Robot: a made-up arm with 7 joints.
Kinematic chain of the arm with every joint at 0, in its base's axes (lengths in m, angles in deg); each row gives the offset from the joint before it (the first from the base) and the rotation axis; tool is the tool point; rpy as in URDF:
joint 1: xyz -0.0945 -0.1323 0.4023 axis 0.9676 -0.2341 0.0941
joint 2: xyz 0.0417 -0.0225 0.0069 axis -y
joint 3: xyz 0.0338 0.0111 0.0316 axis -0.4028 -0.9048 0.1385
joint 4: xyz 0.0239 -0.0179 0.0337 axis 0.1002 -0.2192 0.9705
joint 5: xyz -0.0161 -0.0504 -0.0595 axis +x
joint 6: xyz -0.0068 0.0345 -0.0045 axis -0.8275 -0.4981 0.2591
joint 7: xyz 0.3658 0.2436 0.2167 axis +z
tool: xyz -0.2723 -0.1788 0.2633 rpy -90 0 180
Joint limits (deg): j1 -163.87..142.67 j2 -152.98..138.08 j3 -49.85..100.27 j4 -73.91..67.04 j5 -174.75..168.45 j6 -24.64..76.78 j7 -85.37..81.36
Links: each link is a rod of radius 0.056 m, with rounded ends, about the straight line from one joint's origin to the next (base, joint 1, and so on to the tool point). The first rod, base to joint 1, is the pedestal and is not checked.
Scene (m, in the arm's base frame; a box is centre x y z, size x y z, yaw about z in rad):
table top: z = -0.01
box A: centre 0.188 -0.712 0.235 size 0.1 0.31 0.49 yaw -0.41
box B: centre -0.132 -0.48 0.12 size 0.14 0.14 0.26 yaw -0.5
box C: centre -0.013 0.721 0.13 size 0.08 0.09 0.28 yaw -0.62
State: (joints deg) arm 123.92 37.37 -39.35 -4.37 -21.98 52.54 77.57
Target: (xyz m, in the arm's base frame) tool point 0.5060 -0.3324 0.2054
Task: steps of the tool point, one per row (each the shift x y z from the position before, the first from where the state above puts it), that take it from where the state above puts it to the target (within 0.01 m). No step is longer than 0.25 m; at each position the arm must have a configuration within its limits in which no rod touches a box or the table.
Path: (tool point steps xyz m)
1: 0.2288 0.0335 0.0106
2: 0.2031 0.1016 -0.0272
3: 0.1455 0.1346 -0.0845
4: 0.0683 0.1217 -0.1388
5: -0.0365 -0.0051 -0.0404
6: -0.0313 0.0221 -0.0490
7: -0.0253 0.0466 -0.0429

